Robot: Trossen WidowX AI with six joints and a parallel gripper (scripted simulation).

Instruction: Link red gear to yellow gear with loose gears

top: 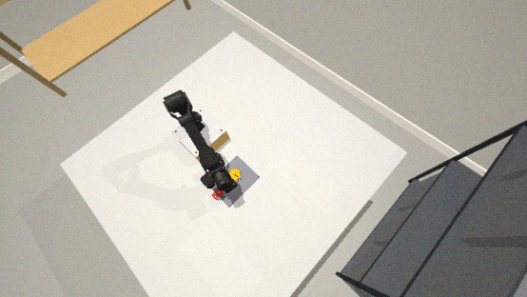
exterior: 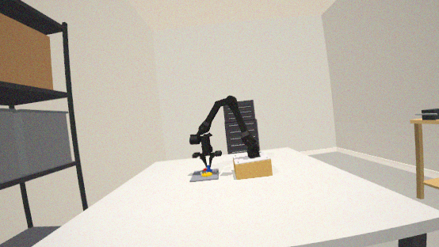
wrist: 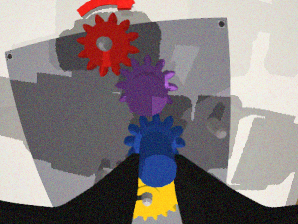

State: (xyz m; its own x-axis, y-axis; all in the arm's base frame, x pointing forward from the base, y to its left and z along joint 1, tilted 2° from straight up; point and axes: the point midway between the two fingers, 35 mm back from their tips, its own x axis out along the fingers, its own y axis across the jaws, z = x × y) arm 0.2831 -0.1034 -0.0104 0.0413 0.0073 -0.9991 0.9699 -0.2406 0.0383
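My gripper tip is now 10 mm above the blue gear. From my gripper tip the other things lie so: purple gear 40 mm to the right, 20 mm below; then red gear 20 mm ahead, 70 mm to the right, 30 mm below; then yellow gear 20 mm ahead, 50 mm to the left, 30 mm below.
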